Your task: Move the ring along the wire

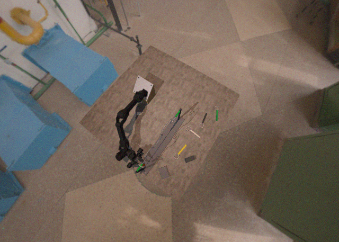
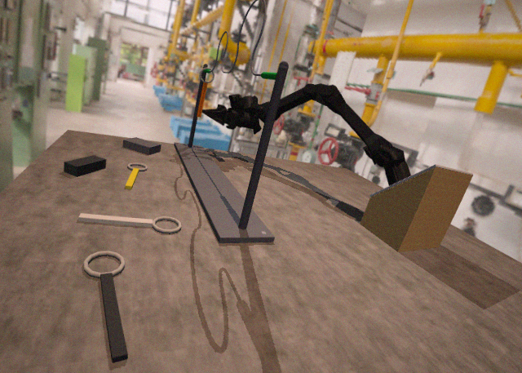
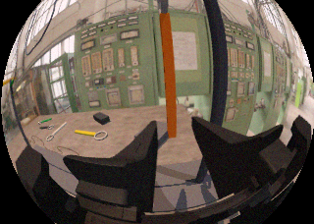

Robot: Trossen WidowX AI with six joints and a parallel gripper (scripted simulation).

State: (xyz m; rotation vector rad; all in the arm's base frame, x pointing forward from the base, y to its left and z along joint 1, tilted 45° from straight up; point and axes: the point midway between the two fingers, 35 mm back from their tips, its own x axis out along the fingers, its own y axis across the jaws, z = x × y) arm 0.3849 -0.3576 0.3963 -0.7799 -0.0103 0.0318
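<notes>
The orange-handled ring lies 80 mm above my gripper tip and 10 mm ahead of it. Round my gripper tip: yellow-handled ring (270 mm to the left, 200 mm ahead, 150 mm below); dark-handled ring (670 mm to the left, 220 mm ahead, 150 mm below); cream-handled ring (520 mm to the left, 180 mm ahead, 150 mm below).
</notes>
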